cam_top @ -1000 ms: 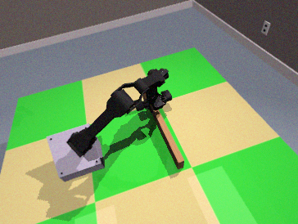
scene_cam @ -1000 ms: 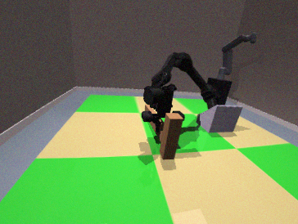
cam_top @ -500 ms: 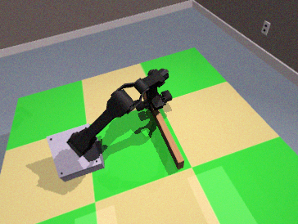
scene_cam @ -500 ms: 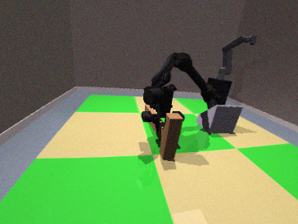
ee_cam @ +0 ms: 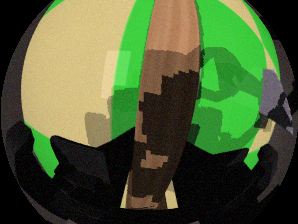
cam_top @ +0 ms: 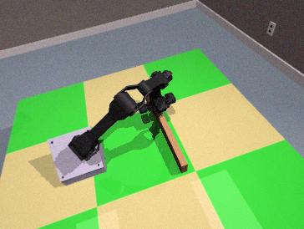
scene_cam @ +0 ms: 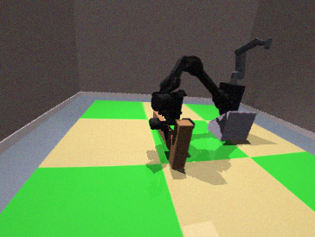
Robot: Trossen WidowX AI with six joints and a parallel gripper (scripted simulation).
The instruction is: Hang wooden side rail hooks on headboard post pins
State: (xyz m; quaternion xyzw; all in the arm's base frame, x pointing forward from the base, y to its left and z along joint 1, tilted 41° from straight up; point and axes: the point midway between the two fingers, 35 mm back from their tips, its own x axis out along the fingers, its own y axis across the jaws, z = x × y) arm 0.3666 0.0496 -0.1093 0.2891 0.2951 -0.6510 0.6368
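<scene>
The headboard post lies 100 mm to the left of my gripper tip and 40 mm above it.
</scene>
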